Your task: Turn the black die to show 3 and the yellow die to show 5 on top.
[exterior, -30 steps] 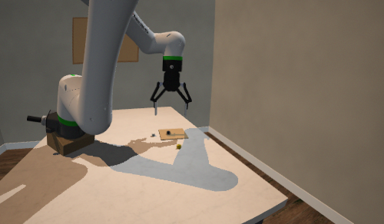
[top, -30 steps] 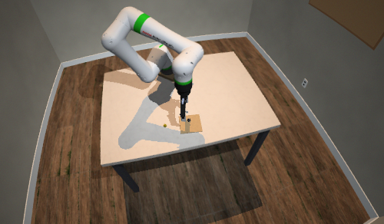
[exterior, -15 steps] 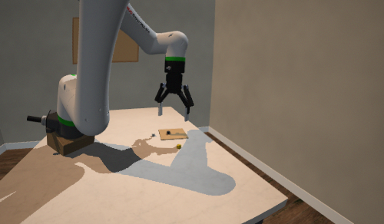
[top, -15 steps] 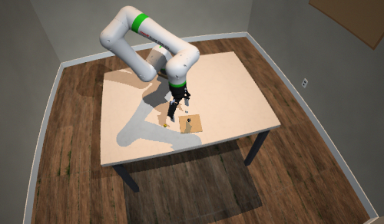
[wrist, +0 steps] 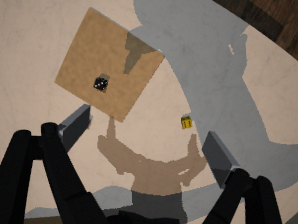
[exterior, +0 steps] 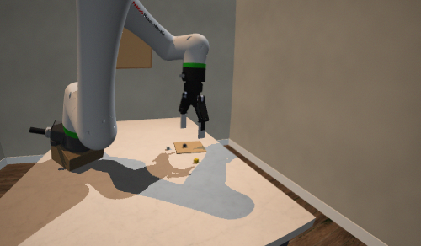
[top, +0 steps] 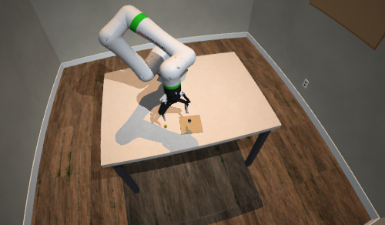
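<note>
Right now my hand is 110 mm above the yellow die, 70 mm to the left of it and 10 mm past it. The rest, counted from my hand: tan mat (110 mm below, 90 mm to the left, 30 mm ahead); white die (110 mm to the left, 110 mm below, 70 mm behind); black die (100 mm below, 90 mm to the left, 10 mm ahead).
</note>
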